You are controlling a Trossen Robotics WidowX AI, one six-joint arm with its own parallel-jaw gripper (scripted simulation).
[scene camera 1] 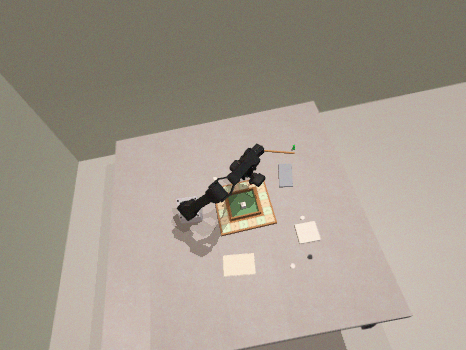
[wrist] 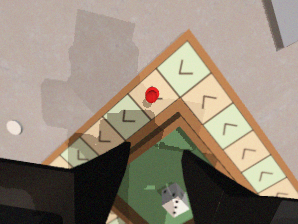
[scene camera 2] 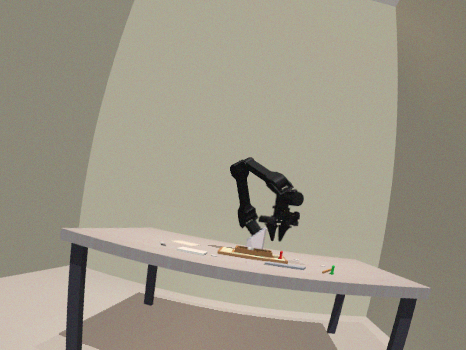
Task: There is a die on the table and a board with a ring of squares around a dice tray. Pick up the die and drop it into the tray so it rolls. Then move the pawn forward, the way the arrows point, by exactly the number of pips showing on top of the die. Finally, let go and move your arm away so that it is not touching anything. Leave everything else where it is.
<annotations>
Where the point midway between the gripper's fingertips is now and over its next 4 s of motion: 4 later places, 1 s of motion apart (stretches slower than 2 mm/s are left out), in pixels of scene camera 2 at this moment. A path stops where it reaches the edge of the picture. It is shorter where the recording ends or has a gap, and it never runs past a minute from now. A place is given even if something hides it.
My gripper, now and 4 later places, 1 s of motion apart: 275, 241; 282, 250; 280, 256; 286, 229; 282, 240
</annotations>
